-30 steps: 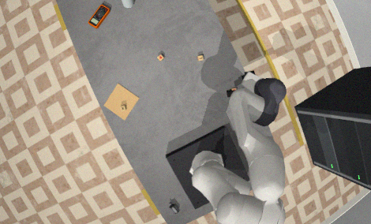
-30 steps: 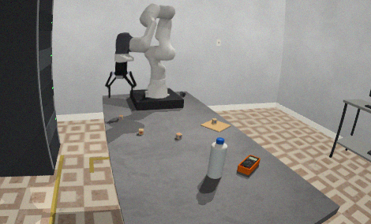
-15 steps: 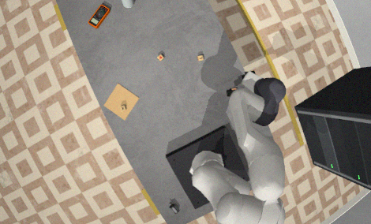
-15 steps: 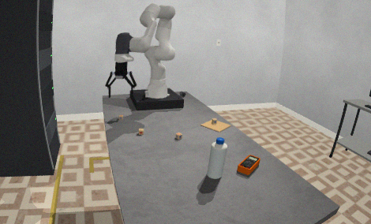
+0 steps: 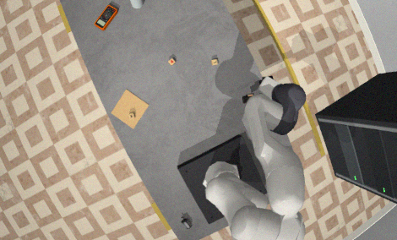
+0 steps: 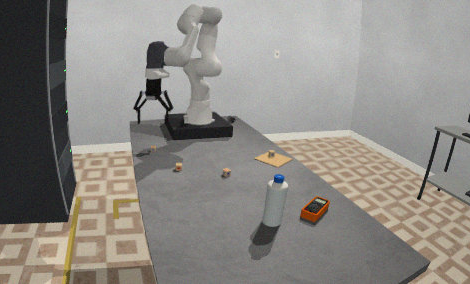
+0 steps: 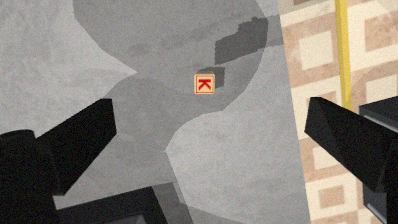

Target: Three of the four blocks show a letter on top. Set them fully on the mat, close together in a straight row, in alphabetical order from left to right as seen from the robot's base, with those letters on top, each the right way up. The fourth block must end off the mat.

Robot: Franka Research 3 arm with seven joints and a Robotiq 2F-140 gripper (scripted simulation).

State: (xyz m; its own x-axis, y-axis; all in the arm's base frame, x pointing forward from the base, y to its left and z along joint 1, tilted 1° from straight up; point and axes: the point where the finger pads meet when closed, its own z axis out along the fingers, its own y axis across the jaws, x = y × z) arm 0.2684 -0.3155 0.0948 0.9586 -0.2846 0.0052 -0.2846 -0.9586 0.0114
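Right now the tan mat is 560 mm to the left of my hand, 220 mm ahead of it and 150 mm below it. From my hand the other things lie so: white bottle (700 mm ahead, 290 mm to the left, 70 mm below); red k block (140 mm below).
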